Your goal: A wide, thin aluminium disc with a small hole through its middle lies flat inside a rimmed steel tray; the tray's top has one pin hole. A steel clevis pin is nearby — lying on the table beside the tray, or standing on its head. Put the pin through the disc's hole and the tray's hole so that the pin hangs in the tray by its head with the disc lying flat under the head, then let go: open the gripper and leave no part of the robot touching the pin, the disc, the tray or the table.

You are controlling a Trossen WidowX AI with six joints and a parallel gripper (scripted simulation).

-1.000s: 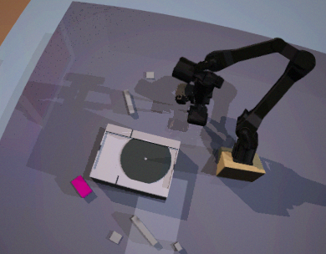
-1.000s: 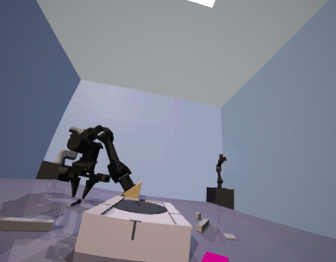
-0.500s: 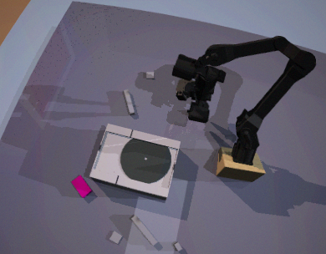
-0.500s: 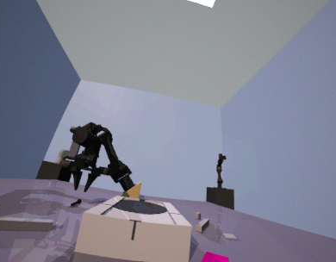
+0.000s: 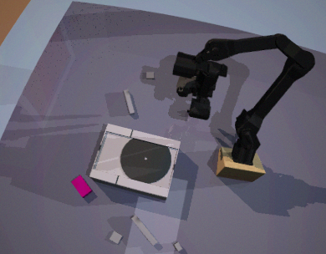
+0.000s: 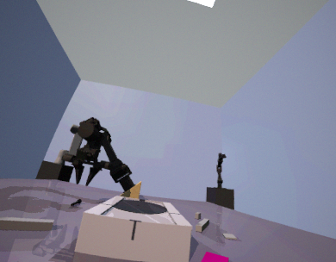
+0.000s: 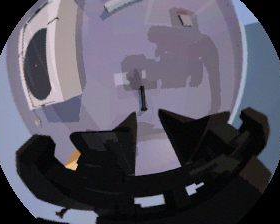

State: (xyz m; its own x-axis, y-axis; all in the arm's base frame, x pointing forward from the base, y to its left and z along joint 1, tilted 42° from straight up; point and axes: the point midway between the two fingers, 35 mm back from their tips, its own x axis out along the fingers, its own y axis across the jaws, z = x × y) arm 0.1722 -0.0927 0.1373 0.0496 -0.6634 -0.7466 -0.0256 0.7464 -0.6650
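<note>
The clevis pin is 60 mm below my gripper tip. Round my gripper tip: grey bar: 80 mm ahead, 440 mm to the left, 60 mm below; rimmed tray: 160 mm ahead, 240 mm to the left, 30 mm below; dark aluminium disc: 130 mm ahead, 230 mm to the left, 10 mm below.
</note>
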